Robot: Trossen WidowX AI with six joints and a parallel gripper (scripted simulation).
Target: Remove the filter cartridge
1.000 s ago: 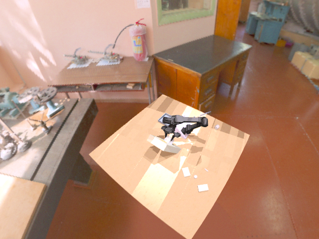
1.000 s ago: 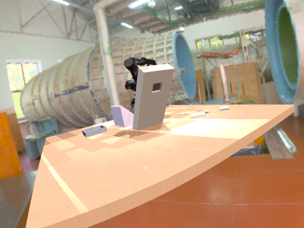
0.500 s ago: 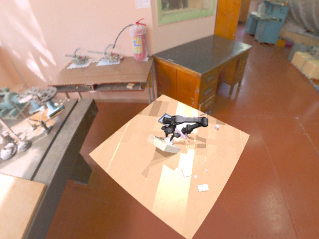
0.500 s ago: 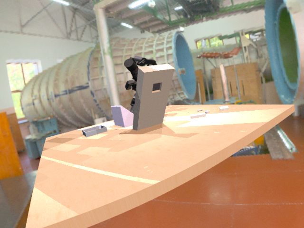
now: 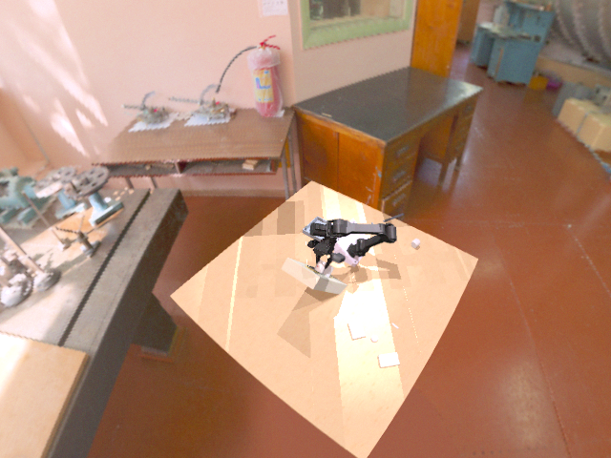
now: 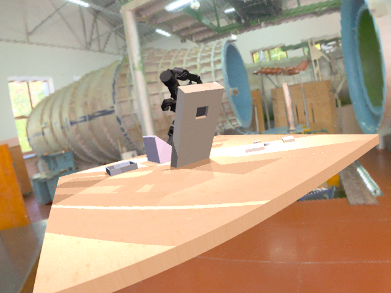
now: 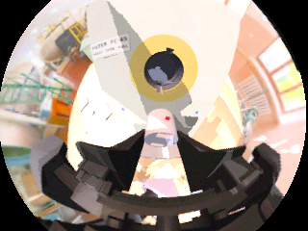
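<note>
My gripper tip is 4 cm above the grey service panel and 3 cm short of it. From my gripper tip the other things lie so: round filter cartridge (right at my gripper tip); then shallow blue-grey tray (38 cm behind, 24 cm to the right, 20 cm below).
</note>
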